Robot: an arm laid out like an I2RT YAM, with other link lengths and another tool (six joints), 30 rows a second.
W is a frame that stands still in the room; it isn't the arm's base.
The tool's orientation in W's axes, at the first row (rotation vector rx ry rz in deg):
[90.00 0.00 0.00]
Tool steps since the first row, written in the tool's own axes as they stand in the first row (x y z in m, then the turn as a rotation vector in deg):
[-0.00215 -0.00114 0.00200 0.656 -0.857 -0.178]
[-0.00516 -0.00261 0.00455 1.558 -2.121 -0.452]
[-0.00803 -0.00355 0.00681 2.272 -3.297 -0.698]
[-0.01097 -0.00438 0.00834 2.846 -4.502 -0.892]
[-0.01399 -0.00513 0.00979 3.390 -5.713 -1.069]
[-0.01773 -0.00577 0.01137 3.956 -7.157 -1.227]
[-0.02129 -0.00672 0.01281 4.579 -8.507 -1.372]
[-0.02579 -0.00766 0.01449 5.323 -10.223 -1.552]
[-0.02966 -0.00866 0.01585 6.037 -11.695 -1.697]
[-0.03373 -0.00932 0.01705 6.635 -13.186 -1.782]
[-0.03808 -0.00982 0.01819 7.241 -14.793 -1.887]
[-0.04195 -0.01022 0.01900 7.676 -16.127 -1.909]
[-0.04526 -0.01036 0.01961 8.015 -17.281 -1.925]
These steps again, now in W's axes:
[-0.00215 -0.00200 -0.00114 0.656 0.178 -0.857]
[-0.00516 -0.00455 -0.00261 1.558 0.452 -2.121]
[-0.00803 -0.00681 -0.00355 2.272 0.698 -3.297]
[-0.01097 -0.00834 -0.00438 2.846 0.892 -4.502]
[-0.01399 -0.00979 -0.00513 3.390 1.069 -5.713]
[-0.01773 -0.01137 -0.00577 3.956 1.227 -7.157]
[-0.02129 -0.01281 -0.00672 4.579 1.372 -8.507]
[-0.02579 -0.01449 -0.00766 5.323 1.552 -10.223]
[-0.02966 -0.01585 -0.00866 6.037 1.697 -11.695]
[-0.03373 -0.01705 -0.00932 6.635 1.782 -13.186]
[-0.03808 -0.01819 -0.00982 7.241 1.887 -14.793]
[-0.04195 -0.01900 -0.01022 7.676 1.909 -16.127]
[-0.04526 -0.01961 -0.01036 8.015 1.925 -17.281]

